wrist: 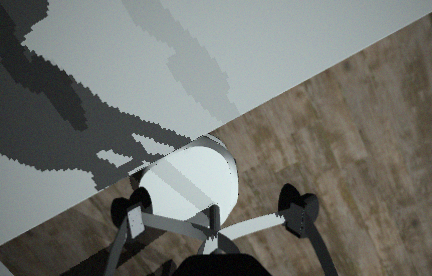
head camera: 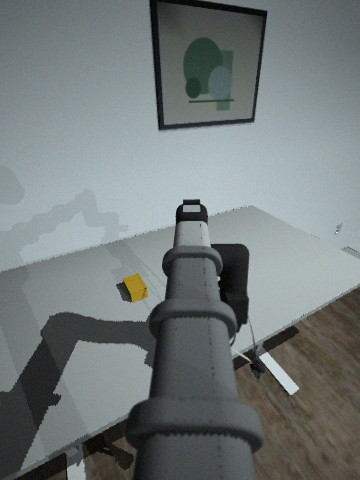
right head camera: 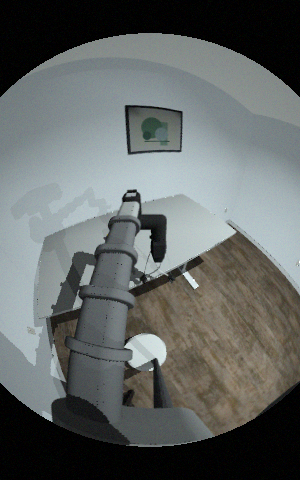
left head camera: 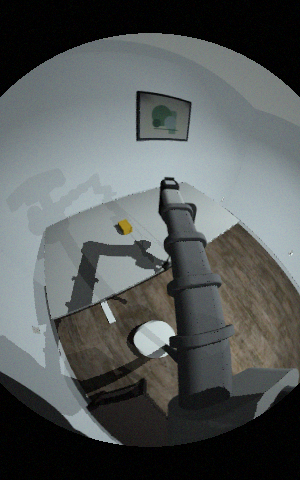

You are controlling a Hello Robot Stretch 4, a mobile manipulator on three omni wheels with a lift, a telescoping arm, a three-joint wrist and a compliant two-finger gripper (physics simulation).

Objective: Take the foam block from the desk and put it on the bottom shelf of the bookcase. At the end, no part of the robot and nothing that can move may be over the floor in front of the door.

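Observation:
The wrist view gives me my gripper. I can see that gripper elsewhere too, and along with it I see a desk and a framed picture.

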